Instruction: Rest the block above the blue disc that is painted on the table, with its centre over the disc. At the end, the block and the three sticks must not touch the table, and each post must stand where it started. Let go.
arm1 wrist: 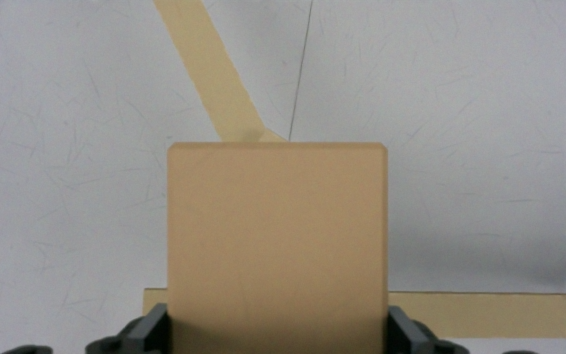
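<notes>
The block (pixel 277 225) is a tan square-faced block in the lower middle of the arm1 wrist view. Arm1's gripper (pixel 279 327) is shut on it, with one dark fingertip at each side. A pale wooden stick (pixel 212 70) runs from the top edge down to behind the block. A second stick (pixel 480 315) lies across the bottom, passing behind the block; its left end shows. A small tan sliver (pixel 273 136) shows at the block's top edge, perhaps part of another stick. Heights are unclear. The blue disc and the posts do not show. The arm2 and arm3 grippers are not in view.
The pale grey, scratched table top (pixel 475 125) shows behind the block and sticks. A thin dark line (pixel 301 65) runs down it from the top edge to near the block. A soft shadow lies at the right, above the lower stick.
</notes>
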